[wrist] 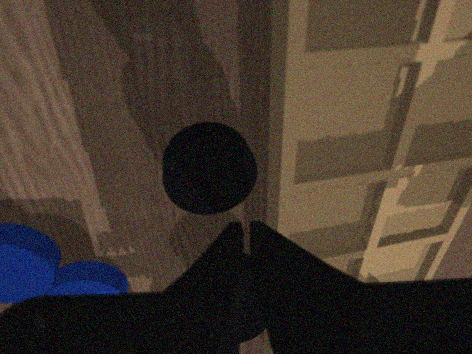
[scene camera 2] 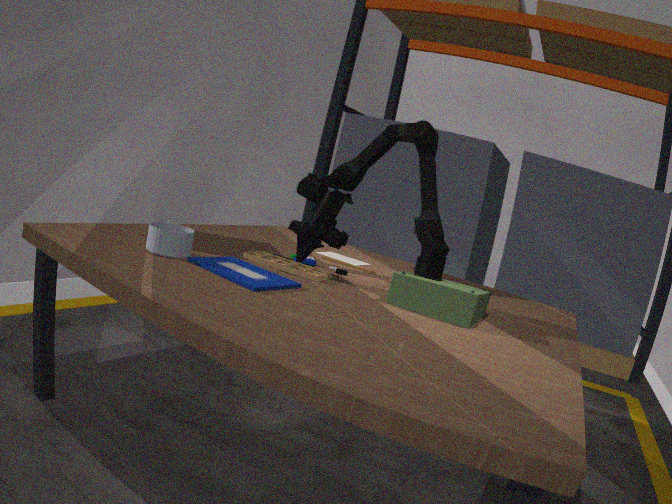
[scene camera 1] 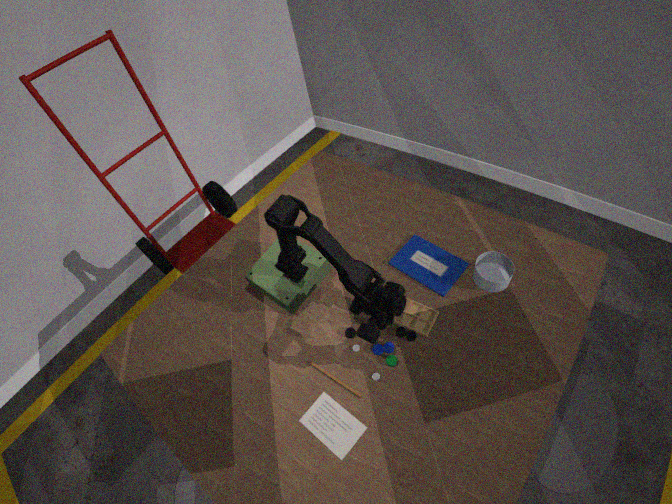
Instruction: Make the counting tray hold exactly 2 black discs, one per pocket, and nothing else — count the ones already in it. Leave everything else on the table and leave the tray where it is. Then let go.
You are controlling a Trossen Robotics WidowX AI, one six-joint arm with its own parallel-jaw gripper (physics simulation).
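Observation:
My gripper (scene camera 1: 387, 324) (scene camera 2: 301, 259) (wrist: 245, 232) is shut, with its fingertips nearly touching and no disc seen between them. It points down low beside the tan counting tray (scene camera 1: 433, 323) (scene camera 2: 313, 276) (wrist: 286, 150). In the wrist view one black disc (wrist: 210, 167) lies on the table just ahead of the fingertips, outside the tray. In scene camera 1, two black discs (scene camera 1: 401, 331) (scene camera 1: 411, 335) lie side by side near the tray, and another black disc (scene camera 1: 350, 332) lies left of the gripper. The tray pockets visible in the wrist view hold no disc; the arm hides part of the tray.
Blue discs (scene camera 1: 378, 348) (wrist: 22, 270), a green disc (scene camera 1: 391, 360) and white discs (scene camera 1: 356, 347) (scene camera 1: 375, 376) lie near the gripper. A blue booklet (scene camera 1: 401, 260) (scene camera 2: 271, 283) and clear round container (scene camera 1: 492, 271) (scene camera 2: 169, 241) stand beyond the tray. A pencil (scene camera 1: 336, 380) and paper (scene camera 1: 333, 425) lie nearer.

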